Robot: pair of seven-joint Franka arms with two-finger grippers.
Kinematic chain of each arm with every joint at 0, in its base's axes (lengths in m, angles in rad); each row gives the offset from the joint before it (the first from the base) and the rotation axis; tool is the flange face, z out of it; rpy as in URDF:
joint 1: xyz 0 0 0.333 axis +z
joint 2: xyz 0 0 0 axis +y
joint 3: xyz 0 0 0.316 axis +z
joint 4: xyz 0.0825 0 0 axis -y
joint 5: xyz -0.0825 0 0.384 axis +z
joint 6: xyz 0 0 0 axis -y
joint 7: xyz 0.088 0 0 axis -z
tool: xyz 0 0 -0.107 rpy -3.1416 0 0
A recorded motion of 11 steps. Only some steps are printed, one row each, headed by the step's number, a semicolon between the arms.
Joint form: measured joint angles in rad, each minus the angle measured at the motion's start. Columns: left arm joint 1, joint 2, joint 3, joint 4, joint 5, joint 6, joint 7; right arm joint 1, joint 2, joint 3, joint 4, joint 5, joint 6, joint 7.
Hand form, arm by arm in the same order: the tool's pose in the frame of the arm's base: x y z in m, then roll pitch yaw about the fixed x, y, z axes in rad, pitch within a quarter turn. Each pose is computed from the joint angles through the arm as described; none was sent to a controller.
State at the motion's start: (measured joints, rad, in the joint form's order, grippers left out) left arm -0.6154 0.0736 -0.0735 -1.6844 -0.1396 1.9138 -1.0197; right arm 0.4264 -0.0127 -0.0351 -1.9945 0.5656 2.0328 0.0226
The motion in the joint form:
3: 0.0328 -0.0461 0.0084 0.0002 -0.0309 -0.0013 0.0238; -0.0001 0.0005 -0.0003 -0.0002 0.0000 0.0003 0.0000
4: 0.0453 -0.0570 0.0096 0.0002 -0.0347 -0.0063 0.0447; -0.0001 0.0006 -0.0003 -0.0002 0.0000 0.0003 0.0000
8: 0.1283 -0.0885 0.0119 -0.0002 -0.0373 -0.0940 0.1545; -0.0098 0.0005 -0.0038 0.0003 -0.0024 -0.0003 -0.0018
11: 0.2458 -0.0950 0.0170 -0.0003 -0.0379 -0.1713 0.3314; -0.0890 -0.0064 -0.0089 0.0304 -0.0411 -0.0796 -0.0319
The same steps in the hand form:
3: 0.4640 -0.3656 0.5881 2.8829 0.0367 0.3847; 0.5066 0.2415 0.4776 -2.6281 0.0243 0.1298
4: 0.4660 -0.3578 0.5941 2.8755 0.0308 0.3776; 0.5066 0.2415 0.4775 -2.6281 0.0244 0.1298
8: 0.4797 -0.3104 0.6030 2.9156 0.0381 0.3429; 0.5098 0.2347 0.4777 -2.6300 0.0229 0.1194
11: 0.5050 -0.2471 0.5990 2.9569 0.0519 0.2808; 0.5228 0.1926 0.4890 -2.6552 0.0343 0.1136

